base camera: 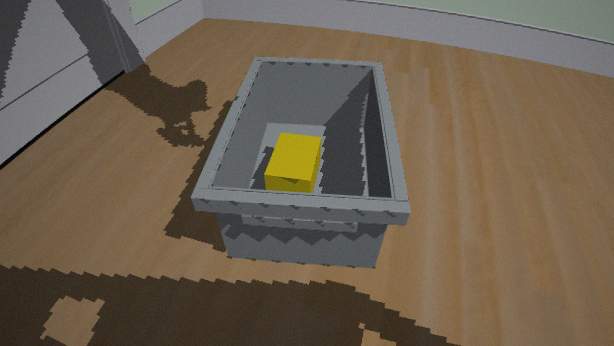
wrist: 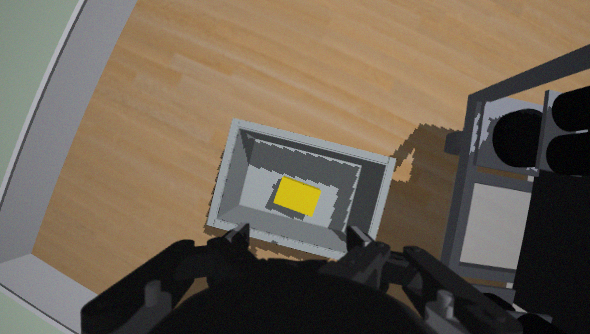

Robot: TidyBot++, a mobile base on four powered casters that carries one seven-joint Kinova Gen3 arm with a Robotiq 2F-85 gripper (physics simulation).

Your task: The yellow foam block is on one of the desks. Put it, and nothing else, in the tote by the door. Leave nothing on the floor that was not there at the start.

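Places are measured from the arm's base along level axes (x ahead, y left, z up), in millimetres.
Pixels of known places: gripper, between the fingertips: [wrist: 297, 235].
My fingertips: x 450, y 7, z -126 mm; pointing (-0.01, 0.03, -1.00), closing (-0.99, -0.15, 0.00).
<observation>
Ahead of a thing's pixels: the offset from my fingertips to its middle.
The yellow foam block @(2 mm ahead, 6 mm left, 245 mm down) [base camera: 295, 156] [wrist: 297, 196] is inside the grey tote, in the part near the base in the base camera view. Whether it lies flat on the bottom is hard to tell. The grey tote @(1 mm back, 15 mm right, 210 mm down) [base camera: 300, 202] [wrist: 226, 172] stands upright on the wooden floor. My gripper [wrist: 297, 235] is open and empty, high above the tote's near long rim in the wrist view. The gripper does not show in the base camera view, though a shadow of the arm falls on the floor to the left of the tote.
The robot's dark base frame [wrist: 456, 200] stands to the right of the tote in the wrist view. A white door or panel [base camera: 45, 65] is at the left in the base camera view. A pale skirting board [base camera: 400, 25] [wrist: 65, 115] runs along the wall beyond the tote.
</observation>
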